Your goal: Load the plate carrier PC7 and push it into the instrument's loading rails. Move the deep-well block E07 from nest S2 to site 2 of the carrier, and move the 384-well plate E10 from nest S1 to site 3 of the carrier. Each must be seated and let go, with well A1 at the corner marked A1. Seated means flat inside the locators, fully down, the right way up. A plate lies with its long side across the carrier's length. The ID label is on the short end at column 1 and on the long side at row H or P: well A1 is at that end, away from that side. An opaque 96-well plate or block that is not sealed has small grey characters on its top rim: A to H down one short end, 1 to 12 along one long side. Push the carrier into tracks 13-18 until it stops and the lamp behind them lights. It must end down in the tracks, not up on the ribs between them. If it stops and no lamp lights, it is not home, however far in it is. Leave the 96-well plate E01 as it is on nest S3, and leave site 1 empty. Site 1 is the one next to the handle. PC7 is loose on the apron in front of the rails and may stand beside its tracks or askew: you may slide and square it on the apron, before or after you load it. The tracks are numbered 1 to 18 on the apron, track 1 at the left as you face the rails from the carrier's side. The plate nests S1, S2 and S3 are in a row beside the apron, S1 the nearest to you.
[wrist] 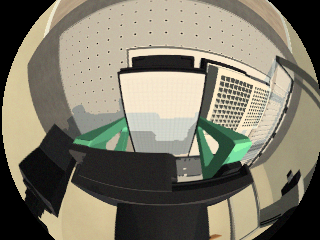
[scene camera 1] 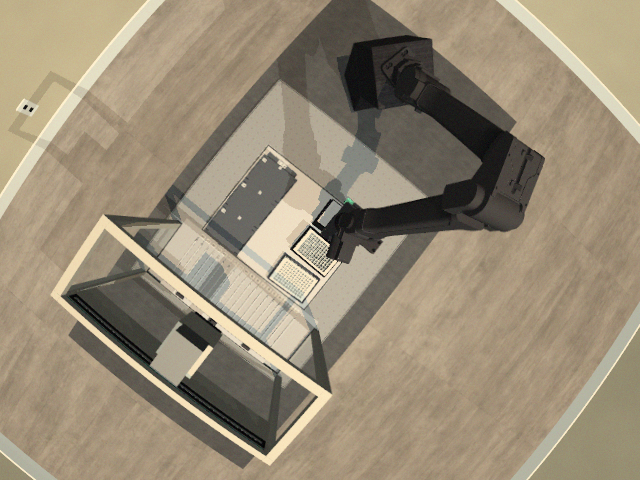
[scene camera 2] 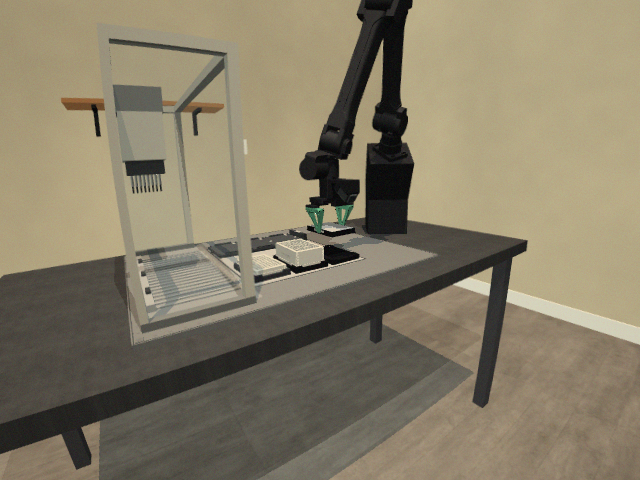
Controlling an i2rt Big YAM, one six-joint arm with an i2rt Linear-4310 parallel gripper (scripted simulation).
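Carrier PC7 (scene camera 1: 255, 198) in sight. Frame post (scene camera 1: 321, 371), same. My gripper (scene camera 2: 330, 230), (wrist: 162, 119).
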